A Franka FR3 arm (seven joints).
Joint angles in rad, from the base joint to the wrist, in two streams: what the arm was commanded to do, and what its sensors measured. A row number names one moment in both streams.
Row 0, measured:
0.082, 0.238, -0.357, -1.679, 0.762, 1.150, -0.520
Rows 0 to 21, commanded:
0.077, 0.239, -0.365, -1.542, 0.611, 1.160, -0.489
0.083, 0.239, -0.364, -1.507, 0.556, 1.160, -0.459
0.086, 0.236, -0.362, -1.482, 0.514, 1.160, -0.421
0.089, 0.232, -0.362, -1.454, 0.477, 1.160, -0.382
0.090, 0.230, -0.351, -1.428, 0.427, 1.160, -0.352
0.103, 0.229, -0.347, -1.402, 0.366, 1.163, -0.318
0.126, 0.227, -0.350, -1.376, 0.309, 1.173, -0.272
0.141, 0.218, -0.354, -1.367, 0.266, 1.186, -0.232
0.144, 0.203, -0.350, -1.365, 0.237, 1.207, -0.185
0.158, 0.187, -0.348, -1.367, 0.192, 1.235, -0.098
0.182, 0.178, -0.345, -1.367, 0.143, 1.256, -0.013
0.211, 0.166, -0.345, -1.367, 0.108, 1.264, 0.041
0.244, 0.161, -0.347, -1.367, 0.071, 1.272, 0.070
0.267, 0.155, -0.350, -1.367, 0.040, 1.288, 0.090
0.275, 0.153, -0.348, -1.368, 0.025, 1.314, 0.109
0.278, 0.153, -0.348, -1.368, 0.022, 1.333, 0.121
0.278, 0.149, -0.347, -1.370, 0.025, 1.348, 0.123
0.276, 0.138, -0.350, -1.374, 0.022, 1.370, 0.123
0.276, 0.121, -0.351, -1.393, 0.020, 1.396, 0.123
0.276, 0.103, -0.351, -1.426, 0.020, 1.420, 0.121
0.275, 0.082, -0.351, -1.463, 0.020, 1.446, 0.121
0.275, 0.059, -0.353, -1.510, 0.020, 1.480, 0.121
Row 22, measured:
0.277, 0.145, -0.358, -1.377, 0.038, 1.392, 0.111
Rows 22 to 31, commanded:
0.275, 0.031, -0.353, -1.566, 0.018, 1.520, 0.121
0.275, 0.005, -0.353, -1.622, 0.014, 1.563, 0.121
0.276, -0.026, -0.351, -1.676, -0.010, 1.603, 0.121
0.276, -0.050, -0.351, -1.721, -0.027, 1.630, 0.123
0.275, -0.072, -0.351, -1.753, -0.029, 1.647, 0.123
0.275, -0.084, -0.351, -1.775, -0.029, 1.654, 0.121
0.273, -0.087, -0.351, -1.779, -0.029, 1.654, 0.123
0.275, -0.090, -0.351, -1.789, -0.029, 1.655, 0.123
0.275, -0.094, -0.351, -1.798, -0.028, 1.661, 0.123
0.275, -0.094, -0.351, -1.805, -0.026, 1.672, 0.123
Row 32, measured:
0.270, -0.039, -0.361, -1.726, -0.006, 1.619, 0.111
